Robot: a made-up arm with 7 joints.
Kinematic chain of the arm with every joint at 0, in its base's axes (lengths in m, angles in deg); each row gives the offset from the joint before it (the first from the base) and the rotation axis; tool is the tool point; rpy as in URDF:
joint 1: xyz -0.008 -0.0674 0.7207 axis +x
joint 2: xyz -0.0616 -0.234 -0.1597 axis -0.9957 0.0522 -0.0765
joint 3: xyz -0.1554 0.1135 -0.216 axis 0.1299 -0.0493 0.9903
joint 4: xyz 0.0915 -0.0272 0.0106 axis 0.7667 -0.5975 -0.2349
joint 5: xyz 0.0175 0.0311 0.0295 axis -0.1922 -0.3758 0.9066
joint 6: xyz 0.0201 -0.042 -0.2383 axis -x
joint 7: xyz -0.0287 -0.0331 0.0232 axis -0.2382 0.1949 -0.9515
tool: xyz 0.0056 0.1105 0.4 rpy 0 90 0
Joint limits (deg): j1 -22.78..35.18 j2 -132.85..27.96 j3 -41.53..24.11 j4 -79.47..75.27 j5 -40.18..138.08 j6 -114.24..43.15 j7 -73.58..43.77
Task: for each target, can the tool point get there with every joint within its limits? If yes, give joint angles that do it. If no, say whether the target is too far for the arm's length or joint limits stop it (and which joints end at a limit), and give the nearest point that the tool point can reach.
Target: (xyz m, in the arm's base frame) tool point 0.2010 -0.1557 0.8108
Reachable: yes | joints -16.08 -79.90 17.35 -40.17 74.99 -54.50 -19.71
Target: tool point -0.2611 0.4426 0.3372
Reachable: yes | joints 30.34 -65.43 3.34 24.99 -14.21 -89.00 -45.93
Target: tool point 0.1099 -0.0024 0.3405
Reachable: yes | joints 9.51 -117.48 -15.17 39.57 62.55 -80.60 -1.73
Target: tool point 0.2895 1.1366 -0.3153
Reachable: no: too far | nearest point 0.0705 0.5983 0.0043 | short by 0.663 m
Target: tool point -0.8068 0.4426 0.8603
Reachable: no: joint limits stop it (at a limit: joint 1, joint 3, joint 5, joint 6, joint 7) | nearest point -0.6490 0.3297 0.7874 | short by 0.207 m
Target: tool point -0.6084 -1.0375 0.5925
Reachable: no: joint limits stop it (at a limit: joint 1, joint 2, joint 3, joint 6, joint 7) | nearest point -0.5460 -0.9588 0.5825 | short by 0.101 m
